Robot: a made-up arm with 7 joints.
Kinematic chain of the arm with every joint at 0, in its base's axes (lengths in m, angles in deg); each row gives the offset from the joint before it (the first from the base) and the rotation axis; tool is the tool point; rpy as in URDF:
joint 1: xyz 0 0 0.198 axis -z
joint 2: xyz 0 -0.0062 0.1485 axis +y
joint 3: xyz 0 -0.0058 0.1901 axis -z
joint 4: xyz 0 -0.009 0.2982 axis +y
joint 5: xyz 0 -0.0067 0.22 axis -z
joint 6: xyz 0 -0.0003 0.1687 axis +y
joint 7: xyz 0 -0.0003 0.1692 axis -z
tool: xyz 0 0 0 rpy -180 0 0
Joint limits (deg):
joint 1: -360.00..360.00
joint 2: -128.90..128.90
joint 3: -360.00..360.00
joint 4: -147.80..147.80
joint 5: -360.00..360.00
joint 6: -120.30..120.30
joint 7: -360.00..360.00
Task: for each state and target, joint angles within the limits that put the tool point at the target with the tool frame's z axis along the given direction. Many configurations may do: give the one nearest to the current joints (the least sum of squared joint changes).
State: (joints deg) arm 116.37 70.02 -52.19 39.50 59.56 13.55 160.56
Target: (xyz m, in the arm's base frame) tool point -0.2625 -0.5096 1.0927 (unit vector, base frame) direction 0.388 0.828 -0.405
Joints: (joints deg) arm 143.35 12.48 -43.69 49.05 60.26 11.28 160.56
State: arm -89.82 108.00 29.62 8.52 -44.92 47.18 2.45
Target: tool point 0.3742 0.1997 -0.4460 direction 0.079 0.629 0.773
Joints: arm -54.86 128.90 26.92 40.46 -13.06 47.40 2.45
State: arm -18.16 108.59 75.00 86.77 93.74 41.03 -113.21
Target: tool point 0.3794 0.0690 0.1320 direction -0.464 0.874 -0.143
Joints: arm -70.51 85.10 34.28 121.90 59.22 56.33 -113.21
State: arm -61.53 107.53 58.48 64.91 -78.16 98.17 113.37
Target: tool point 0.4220 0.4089 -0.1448 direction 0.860 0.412 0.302
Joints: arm -47.05 112.74 26.06 21.48 -42.76 120.30 113.37
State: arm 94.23 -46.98 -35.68 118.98 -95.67 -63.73 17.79
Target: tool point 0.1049 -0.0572 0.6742 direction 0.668 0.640 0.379
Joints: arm 90.80 -47.82 -44.61 118.38 -144.64 -87.73 17.79
